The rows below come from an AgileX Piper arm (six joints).
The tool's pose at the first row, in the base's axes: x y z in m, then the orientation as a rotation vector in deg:
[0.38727 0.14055 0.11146 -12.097 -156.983 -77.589]
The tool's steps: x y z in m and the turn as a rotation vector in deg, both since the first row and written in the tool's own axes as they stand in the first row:
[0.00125 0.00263 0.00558 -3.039 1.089 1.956]
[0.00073 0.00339 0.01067 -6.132 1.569 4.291]
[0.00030 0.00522 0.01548 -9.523 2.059 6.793]
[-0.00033 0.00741 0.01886 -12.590 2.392 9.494]
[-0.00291 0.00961 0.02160 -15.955 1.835 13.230]
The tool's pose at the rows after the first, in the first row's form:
[0.38640 0.14667 0.11030 -14.092 -153.237 -81.003]
[0.38699 0.15113 0.10774 -16.989 -149.650 -84.428]
[0.38766 0.15601 0.10620 -20.054 -145.639 -88.056]
[0.38860 0.15996 0.10578 -23.407 -141.748 -91.095]
[0.39147 0.16323 0.10551 -28.679 -137.567 -94.308]

